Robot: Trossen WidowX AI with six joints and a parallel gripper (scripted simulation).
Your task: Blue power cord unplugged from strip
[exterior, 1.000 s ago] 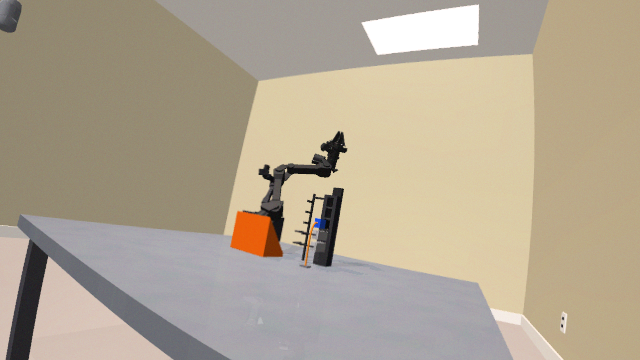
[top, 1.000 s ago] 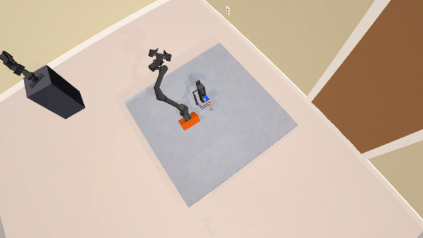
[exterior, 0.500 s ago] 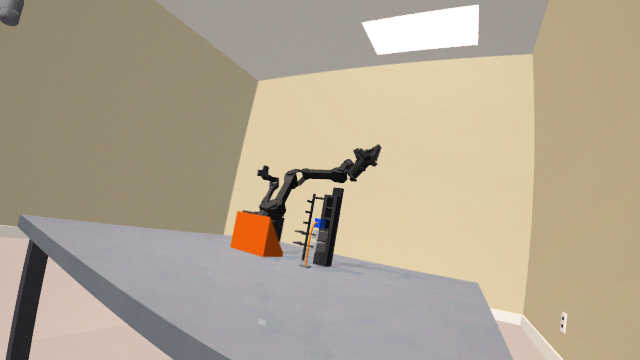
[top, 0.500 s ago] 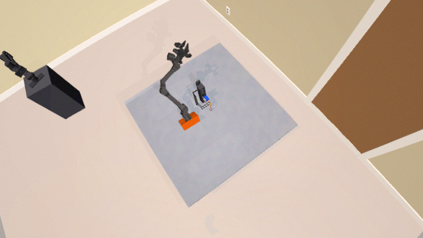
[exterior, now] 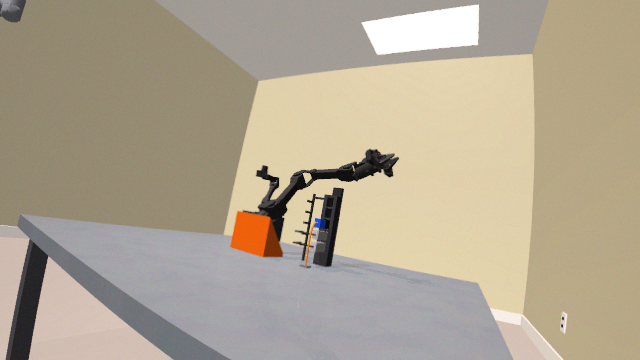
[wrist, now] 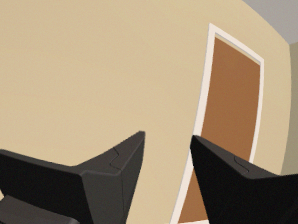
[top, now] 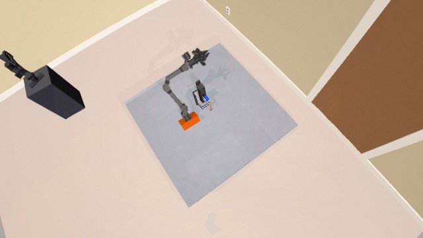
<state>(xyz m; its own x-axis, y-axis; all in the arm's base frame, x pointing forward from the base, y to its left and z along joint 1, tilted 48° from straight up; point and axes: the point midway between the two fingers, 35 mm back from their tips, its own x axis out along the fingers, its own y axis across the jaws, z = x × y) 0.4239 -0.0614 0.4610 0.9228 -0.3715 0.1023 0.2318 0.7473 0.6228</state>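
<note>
My gripper tip is 330 mm above the blue plug, 200 mm to the left of it and 190 mm past it.
</note>
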